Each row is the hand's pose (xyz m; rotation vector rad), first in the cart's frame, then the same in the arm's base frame.
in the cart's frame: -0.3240 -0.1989 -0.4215 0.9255 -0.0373 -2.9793
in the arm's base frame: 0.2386 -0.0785 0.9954 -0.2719 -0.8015 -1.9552
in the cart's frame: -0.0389 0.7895 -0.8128 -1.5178 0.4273 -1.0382
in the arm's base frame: -0.5228 -0.0348 0.2019 -2.6498 -0.2508 0.0571
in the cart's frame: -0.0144 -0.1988 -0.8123 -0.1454 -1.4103 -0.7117
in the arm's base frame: 0.3189 -0.3691 0.5982 -0.5316 -0.8374 0.6778
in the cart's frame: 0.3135 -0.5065 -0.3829 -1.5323 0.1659 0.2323
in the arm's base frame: 0.8278 -0.0121 0.6068 -2.3588 0.2991 1.5367
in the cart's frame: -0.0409 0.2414 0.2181 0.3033 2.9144 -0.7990
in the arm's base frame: 0.1386 0.7184 0.8006 1.0897 -1.8533 1.8386
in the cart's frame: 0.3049 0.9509 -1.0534 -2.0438 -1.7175 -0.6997
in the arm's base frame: -0.5310 -0.1252 -0.2385 -1.4510 -2.2216 1.2002
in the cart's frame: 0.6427 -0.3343 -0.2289 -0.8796 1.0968 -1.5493
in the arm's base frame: 0.8806 0.2587 0.3142 -2.3582 0.2513 -1.0089
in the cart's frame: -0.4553 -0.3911 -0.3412 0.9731 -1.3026 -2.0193
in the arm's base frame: 0.3490 -0.0995 1.2145 0.1243 -1.0176 -0.7914
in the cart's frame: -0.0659 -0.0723 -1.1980 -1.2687 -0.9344 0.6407
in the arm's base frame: 0.1108 -0.6892 0.4510 -1.2549 -0.4004 2.2096
